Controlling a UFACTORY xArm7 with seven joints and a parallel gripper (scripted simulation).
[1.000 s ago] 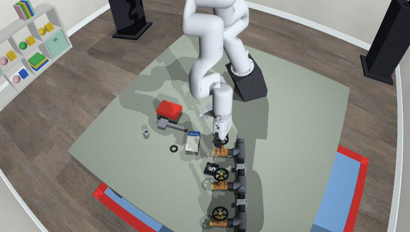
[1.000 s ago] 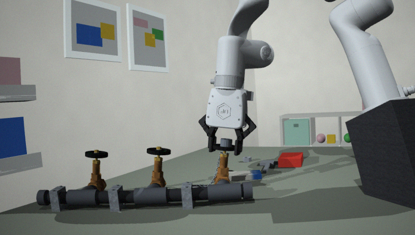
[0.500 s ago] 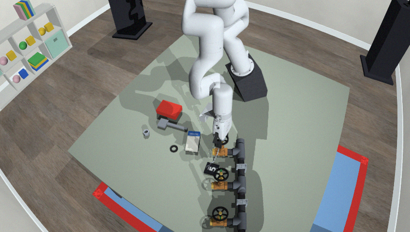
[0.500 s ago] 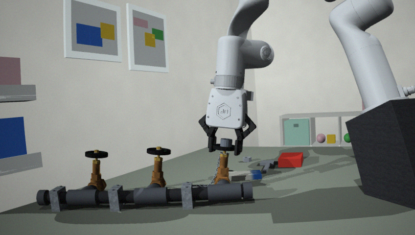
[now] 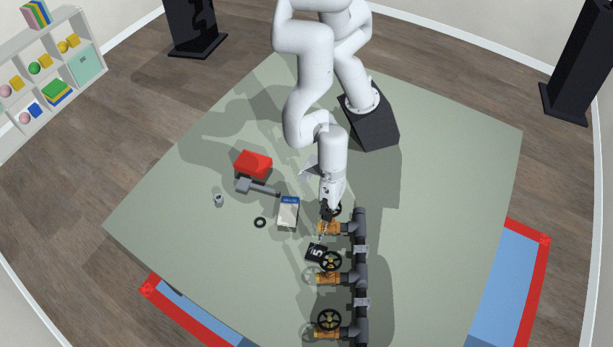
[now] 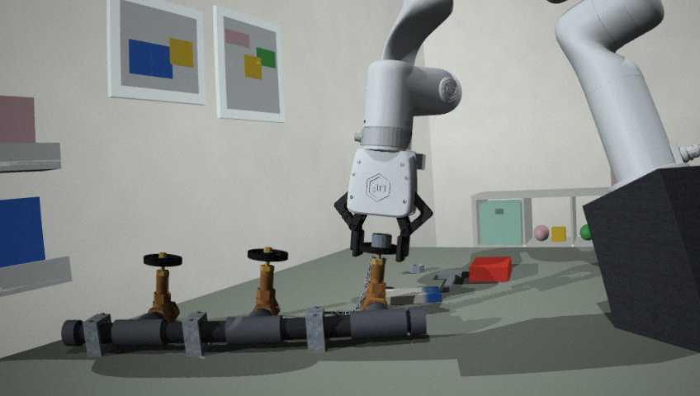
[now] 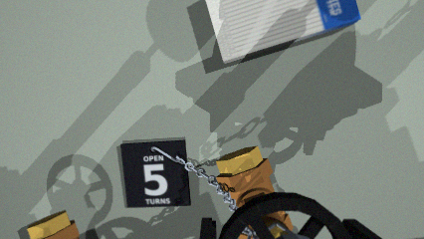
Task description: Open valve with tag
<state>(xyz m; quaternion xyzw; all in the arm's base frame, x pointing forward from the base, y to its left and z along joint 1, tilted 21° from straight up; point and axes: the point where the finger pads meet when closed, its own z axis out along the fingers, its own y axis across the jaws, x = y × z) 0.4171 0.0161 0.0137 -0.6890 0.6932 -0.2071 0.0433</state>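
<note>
Now: the grey cap 1 cm above my hand. From my hand the other things lie so: black washer: 23 cm to the right, 12 cm below, 5 cm ahead; then blue box: 15 cm to the right, 11 cm below, 1 cm behind; then black tag: 12 cm below, 10 cm ahead, 2 cm to the right.
</note>
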